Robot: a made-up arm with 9 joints.
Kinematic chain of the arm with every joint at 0, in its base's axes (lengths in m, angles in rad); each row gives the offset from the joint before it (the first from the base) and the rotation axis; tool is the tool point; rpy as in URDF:
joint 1: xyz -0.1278 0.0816 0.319 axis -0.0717 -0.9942 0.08
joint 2: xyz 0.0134 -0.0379 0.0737 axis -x
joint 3: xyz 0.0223 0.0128 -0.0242 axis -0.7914 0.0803 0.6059
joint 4: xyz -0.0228 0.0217 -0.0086 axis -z
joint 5: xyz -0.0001 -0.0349 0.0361 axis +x
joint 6: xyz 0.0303 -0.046 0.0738 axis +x
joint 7: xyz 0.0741 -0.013 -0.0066 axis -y
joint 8: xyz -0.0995 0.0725 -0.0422 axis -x
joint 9: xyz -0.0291 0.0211 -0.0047 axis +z
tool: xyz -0.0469 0.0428 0.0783 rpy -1.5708 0 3.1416
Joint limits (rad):
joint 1: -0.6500..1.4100
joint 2: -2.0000..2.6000
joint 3: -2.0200..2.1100
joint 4: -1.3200..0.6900
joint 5: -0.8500..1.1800
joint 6: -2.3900..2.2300
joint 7: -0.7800..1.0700
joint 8: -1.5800..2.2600
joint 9: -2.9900..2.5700
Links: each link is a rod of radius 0.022 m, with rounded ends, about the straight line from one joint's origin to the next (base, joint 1, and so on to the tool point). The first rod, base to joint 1, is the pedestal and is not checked.
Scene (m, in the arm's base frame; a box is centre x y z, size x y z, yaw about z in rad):
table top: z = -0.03
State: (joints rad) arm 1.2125 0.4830 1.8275 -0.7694 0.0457 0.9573 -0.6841 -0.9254 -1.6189
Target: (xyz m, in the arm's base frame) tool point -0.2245 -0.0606 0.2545
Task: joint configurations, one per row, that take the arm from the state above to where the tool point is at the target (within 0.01 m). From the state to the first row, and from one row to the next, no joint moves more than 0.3 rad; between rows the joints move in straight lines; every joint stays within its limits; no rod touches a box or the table.
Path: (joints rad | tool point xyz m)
1: 1.1158 0.6166 1.8981 -0.6954 -0.1782 0.7078 -0.6901 -0.7726 -1.6233 | -0.0675 0.1790 0.2116
2: 1.0190 0.7501 1.9688 -0.6213 -0.4021 0.4583 -0.6960 -0.6199 -1.6277 | -0.1175 0.0968 0.1641
3: 0.9223 0.8837 2.0394 -0.5473 -0.6261 0.2089 -0.7020 -0.4671 -1.6322 | -0.1798 0.0059 0.1791
4: 0.8255 1.0172 2.1100 -0.4732 -0.8500 -0.0406 -0.7080 -0.3144 -1.6366 | -0.2245 -0.0606 0.2545

